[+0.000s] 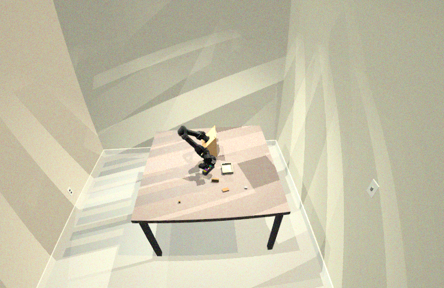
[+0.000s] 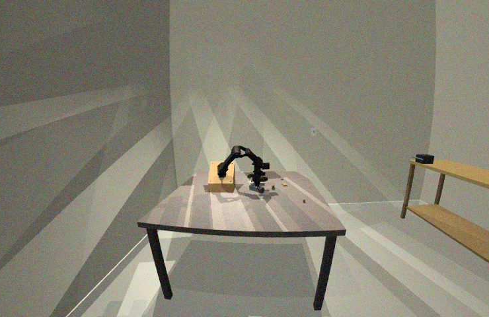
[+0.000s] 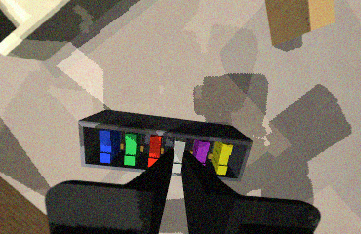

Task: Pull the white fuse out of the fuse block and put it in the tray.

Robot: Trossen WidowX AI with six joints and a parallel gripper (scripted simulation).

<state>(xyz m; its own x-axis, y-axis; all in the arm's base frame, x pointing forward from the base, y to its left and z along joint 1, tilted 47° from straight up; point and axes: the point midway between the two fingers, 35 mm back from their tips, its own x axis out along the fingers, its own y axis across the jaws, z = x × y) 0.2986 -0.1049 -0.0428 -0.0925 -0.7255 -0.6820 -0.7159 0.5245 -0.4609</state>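
Right now the tray is 1 cm ahead of my gripper tip, 19 cm to the left of it and 3 cm below it. Also, from my gripper tip: white fuse (1 cm below).
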